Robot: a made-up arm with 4 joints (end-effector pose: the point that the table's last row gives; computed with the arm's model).
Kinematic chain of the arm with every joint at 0, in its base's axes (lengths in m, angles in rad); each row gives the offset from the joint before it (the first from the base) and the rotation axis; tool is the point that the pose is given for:
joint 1: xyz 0 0 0.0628 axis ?
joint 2: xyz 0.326 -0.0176 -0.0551 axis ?
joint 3: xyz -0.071 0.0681 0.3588 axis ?
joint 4: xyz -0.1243 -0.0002 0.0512 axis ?
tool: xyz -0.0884 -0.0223 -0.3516
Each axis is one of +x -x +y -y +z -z.
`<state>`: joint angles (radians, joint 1 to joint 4).
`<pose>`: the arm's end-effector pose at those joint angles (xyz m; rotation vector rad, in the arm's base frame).
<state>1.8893 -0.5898 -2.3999 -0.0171</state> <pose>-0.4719 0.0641 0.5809 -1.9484 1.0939 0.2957</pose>
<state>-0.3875 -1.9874 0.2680 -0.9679</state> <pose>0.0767 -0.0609 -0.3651 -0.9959 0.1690 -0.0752</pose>
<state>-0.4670 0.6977 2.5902 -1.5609</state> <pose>0.4490 -0.0487 0.4500 0.1037 -2.5275 1.0160</pose>
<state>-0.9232 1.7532 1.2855 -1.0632</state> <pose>0.0409 -0.3812 0.3450 1.4095 -2.6486 -0.7394</pose>
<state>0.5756 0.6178 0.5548 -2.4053</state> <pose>-0.0442 -0.0827 0.6001 -3.0336 -0.3380 -0.6911</pose>
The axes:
joint 1: +z
joint 2: +x
joint 3: -y
joint 4: -x

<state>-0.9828 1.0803 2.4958 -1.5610</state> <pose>0.2224 -0.3440 0.4767 -0.4632 -2.7109 0.4587</pose>
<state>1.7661 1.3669 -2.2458 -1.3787</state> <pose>0.3934 0.4432 0.5191 -1.2937 2.7280 0.1892</pose>
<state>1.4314 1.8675 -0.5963 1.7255</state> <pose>0.5112 0.0803 -0.4269 0.2250 -0.0122 2.0079</pose>
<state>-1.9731 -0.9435 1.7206 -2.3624</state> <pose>0.2397 -0.1066 -0.1980 0.5917 -0.6617 0.0081</pose>
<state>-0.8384 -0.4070 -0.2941 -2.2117</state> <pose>0.5088 0.2934 0.4641 1.7503 -0.6798 -0.9152</pose>
